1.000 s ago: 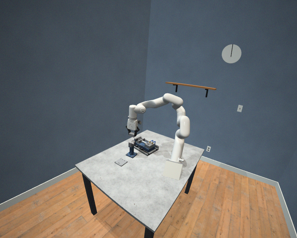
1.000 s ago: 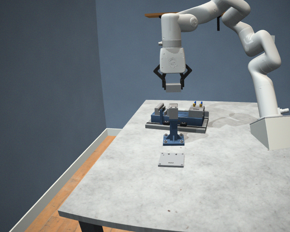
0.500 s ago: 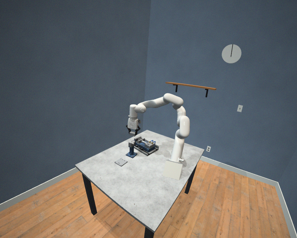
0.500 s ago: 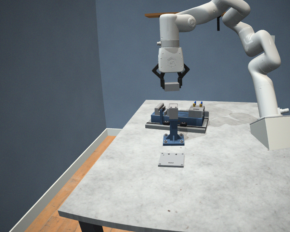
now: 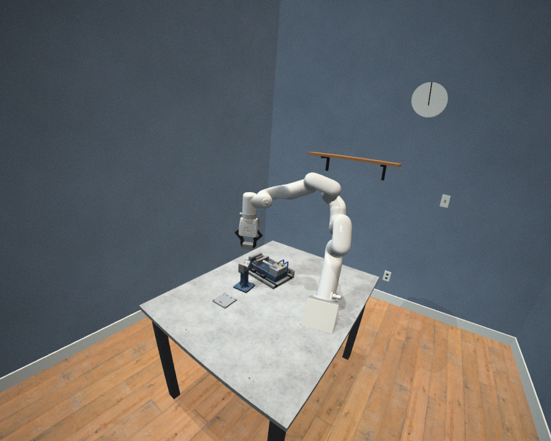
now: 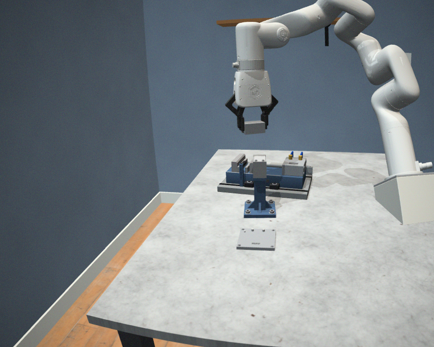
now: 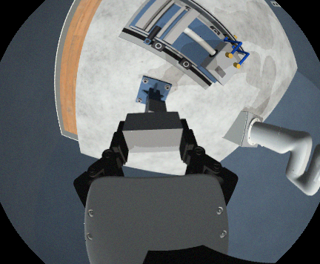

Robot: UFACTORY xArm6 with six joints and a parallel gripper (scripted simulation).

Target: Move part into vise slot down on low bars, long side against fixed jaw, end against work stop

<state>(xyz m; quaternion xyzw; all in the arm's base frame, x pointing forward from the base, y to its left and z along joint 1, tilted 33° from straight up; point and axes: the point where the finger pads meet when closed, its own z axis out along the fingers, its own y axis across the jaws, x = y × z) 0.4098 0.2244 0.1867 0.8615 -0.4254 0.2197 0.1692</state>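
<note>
Now: the fixed jaw 90 mm ahead of my hand, 150 mm to the right of it and 170 mm below it. The rest, counted from my hand: work stop post: 60 mm ahead, 80 mm to the right, 190 mm below; then part: 20 mm below; then work stop: 60 mm ahead, 100 mm to the right, 160 mm below.
</note>
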